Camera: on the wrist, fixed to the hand. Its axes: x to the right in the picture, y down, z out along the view.
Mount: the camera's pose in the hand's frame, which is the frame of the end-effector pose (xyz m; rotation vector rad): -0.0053 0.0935 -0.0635 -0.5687 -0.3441 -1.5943
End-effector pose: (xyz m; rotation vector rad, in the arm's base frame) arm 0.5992 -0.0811 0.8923 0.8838 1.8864 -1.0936
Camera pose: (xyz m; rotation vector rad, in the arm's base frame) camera 0.6633 0.0118 0.8838 -1.3098 2.2253 -1.1959
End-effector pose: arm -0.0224 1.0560 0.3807 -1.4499 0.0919 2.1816
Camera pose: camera -0.0094 0.9522 0.3377 -0.7262 -1.3739 0.9989
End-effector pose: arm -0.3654 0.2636 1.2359 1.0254 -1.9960 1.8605
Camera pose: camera -0.4378 0.3206 1.1702 1.8651 -0.9000 0.2643
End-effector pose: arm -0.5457 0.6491 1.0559 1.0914 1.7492 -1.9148
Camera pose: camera -0.4579 0.6898 0.9972 0.9181 -2.2942 1.2886
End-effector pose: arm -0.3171 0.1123 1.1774 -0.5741 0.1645 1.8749
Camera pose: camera -0.3814 0.0485 1.1096 -0.4715 -0.8538 0.3791
